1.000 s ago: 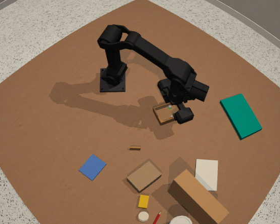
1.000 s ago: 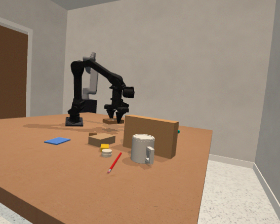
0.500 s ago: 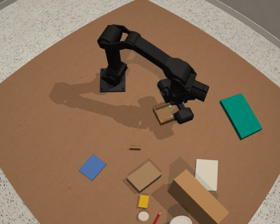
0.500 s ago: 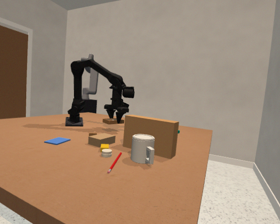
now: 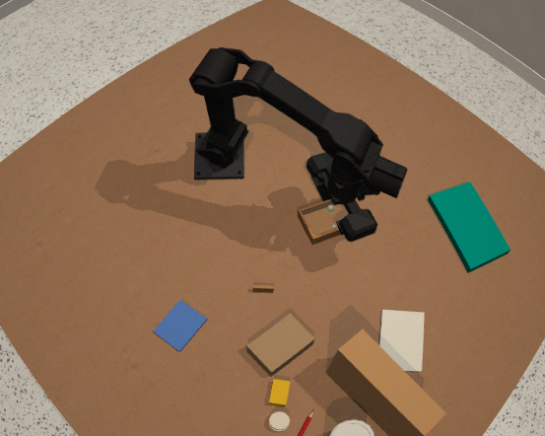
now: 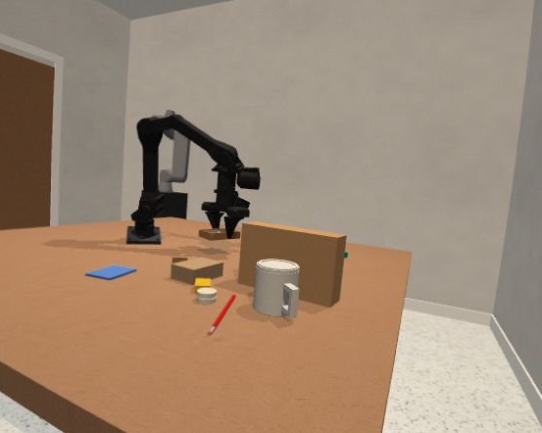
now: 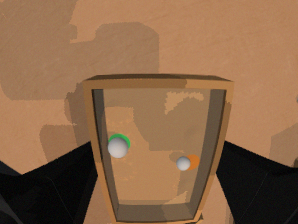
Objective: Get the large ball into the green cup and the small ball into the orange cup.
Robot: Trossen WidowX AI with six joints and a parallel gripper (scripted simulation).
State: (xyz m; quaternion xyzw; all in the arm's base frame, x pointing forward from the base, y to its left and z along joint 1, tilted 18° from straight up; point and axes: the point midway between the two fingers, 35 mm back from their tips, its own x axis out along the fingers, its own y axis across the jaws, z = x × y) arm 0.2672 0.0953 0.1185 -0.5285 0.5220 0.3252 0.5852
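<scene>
Now: hand 30 mm above the wooden puzzle and 10 mm to the left of it. Round my hand: green slab (280 mm to the left, 190 mm ahead, 80 mm below); white slab (280 mm ahead, 90 mm below, 50 mm to the right); tan box (240 mm to the right, 130 mm ahead, 70 mm below).
</scene>
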